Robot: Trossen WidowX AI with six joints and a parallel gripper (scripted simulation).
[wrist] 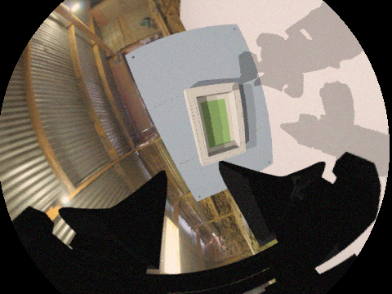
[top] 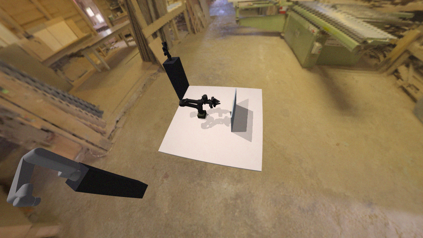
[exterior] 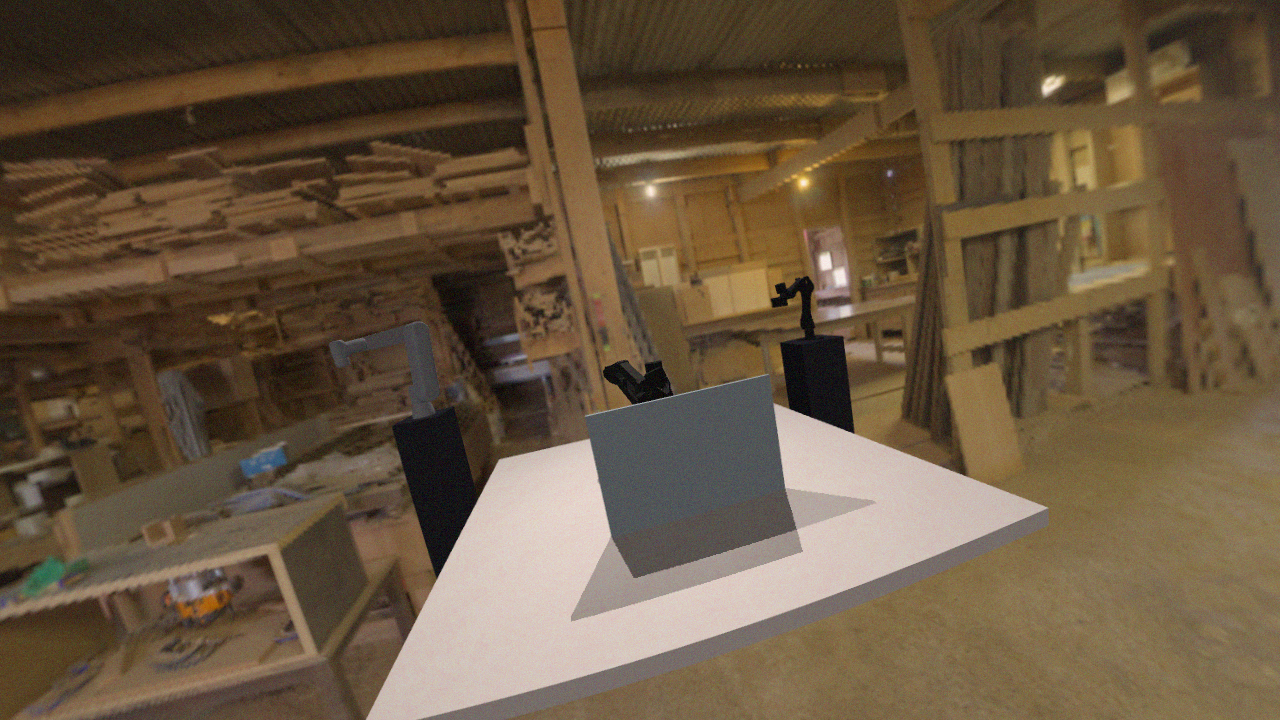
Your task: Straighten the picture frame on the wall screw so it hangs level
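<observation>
Now: the picture frame 16 cm ahead of my gripper tip, 9 cm below it and 1 cm to the left of it. From my gripper tip the other things lie so: wall panel 17 cm ahead, 10 cm below, 1 cm to the right.
</observation>
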